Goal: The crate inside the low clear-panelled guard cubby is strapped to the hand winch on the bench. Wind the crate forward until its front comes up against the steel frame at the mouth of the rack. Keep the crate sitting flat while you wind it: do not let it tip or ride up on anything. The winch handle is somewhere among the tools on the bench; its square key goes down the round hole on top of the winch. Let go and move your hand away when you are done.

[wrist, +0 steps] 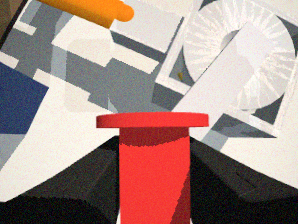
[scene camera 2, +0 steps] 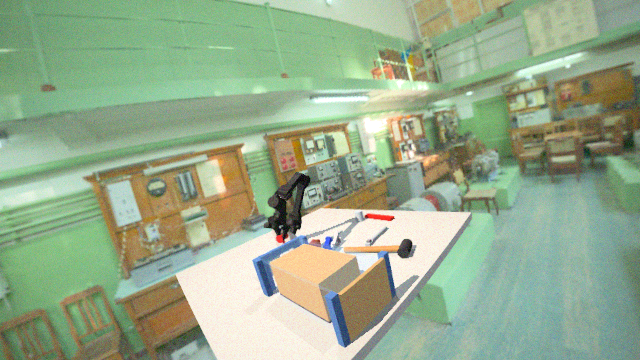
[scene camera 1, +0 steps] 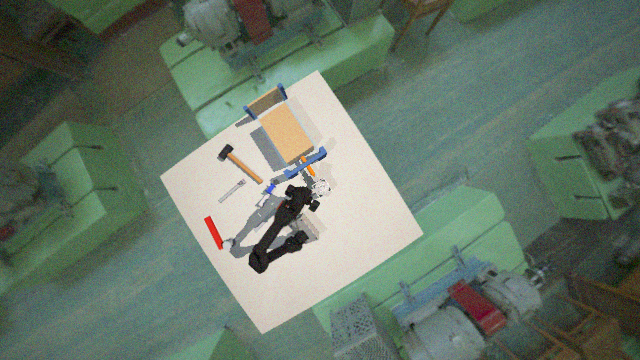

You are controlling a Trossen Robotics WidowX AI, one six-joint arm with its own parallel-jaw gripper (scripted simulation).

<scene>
same spot on clear-panelled cubby: [scene camera 2: 343,289] = [scene camera 1: 274,87]
</scene>
